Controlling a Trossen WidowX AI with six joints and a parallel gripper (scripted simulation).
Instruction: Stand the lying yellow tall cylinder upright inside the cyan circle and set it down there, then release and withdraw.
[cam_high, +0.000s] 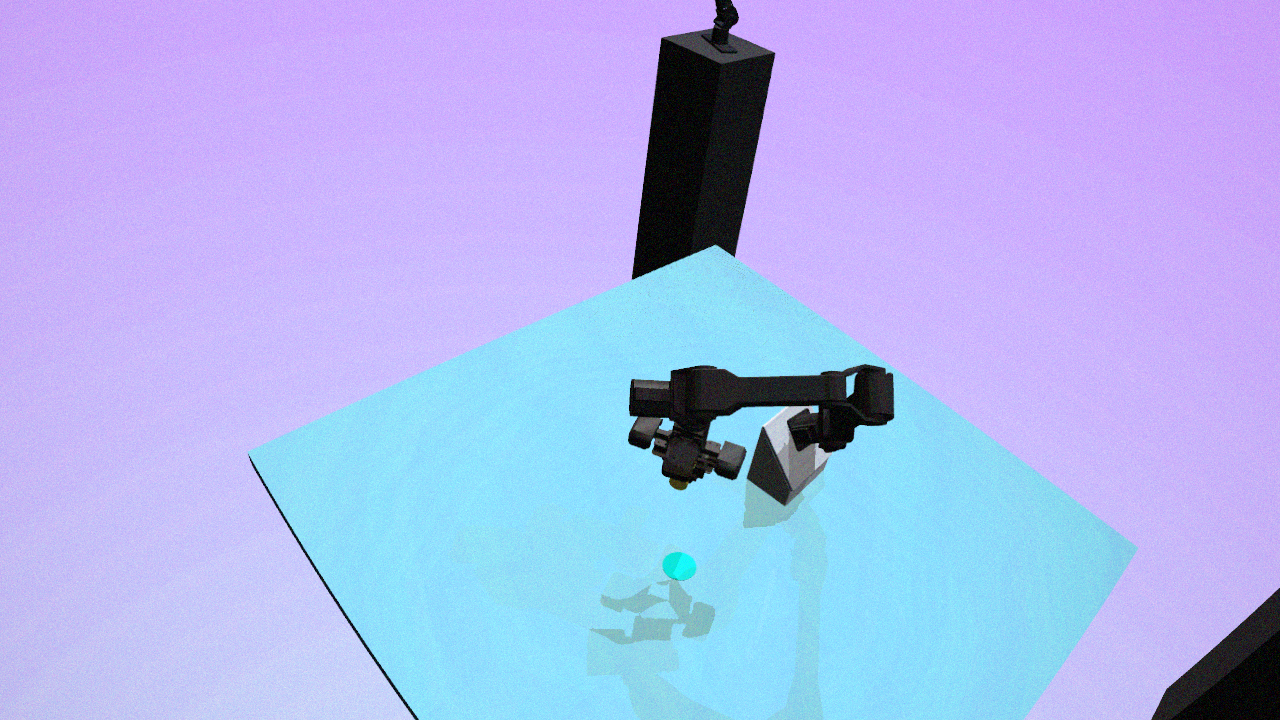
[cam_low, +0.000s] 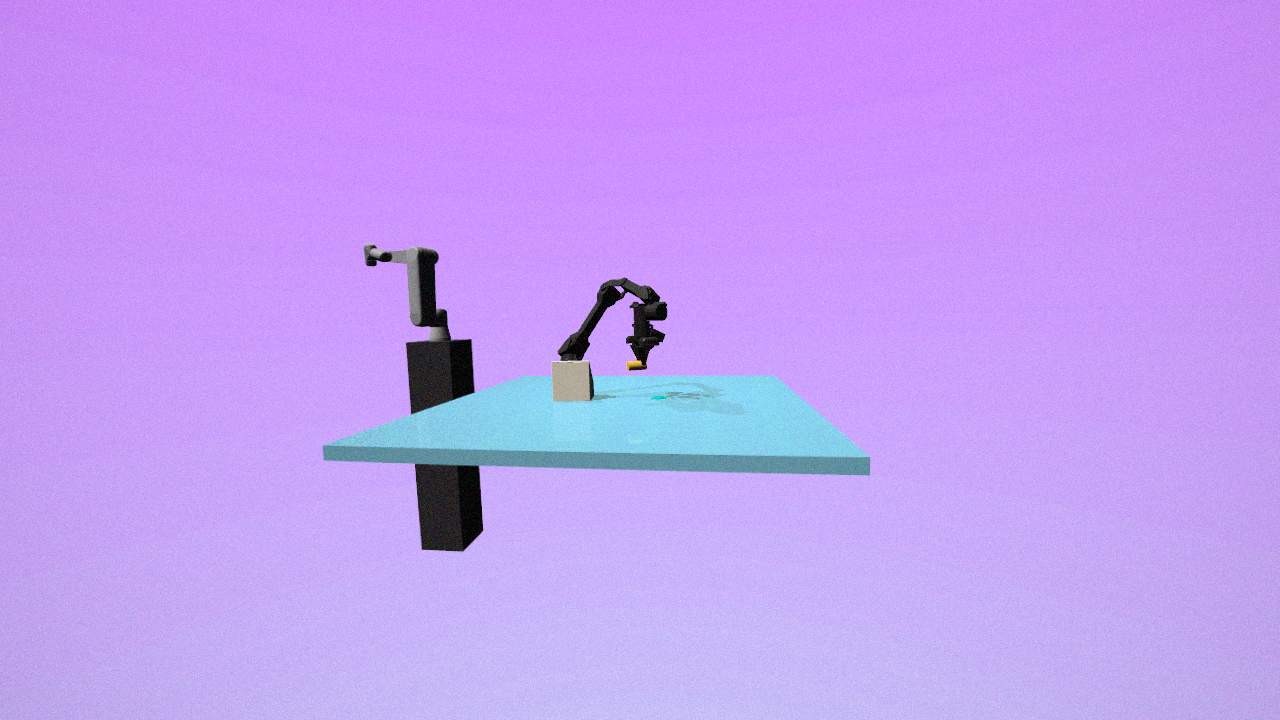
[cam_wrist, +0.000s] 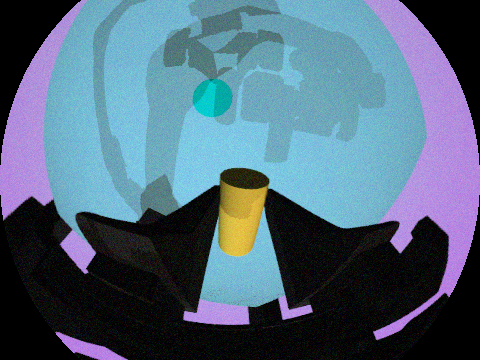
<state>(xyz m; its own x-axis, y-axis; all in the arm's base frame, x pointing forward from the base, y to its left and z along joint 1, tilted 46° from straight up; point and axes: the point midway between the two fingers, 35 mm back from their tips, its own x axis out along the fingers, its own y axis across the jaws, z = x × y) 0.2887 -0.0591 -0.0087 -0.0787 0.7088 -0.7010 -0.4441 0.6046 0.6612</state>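
The yellow cylinder is 20 mm behind my gripper tip and 10 mm to the right of it. Round my gripper tip: cyan circle 50 mm ahead, 80 mm to the left, 130 mm below.
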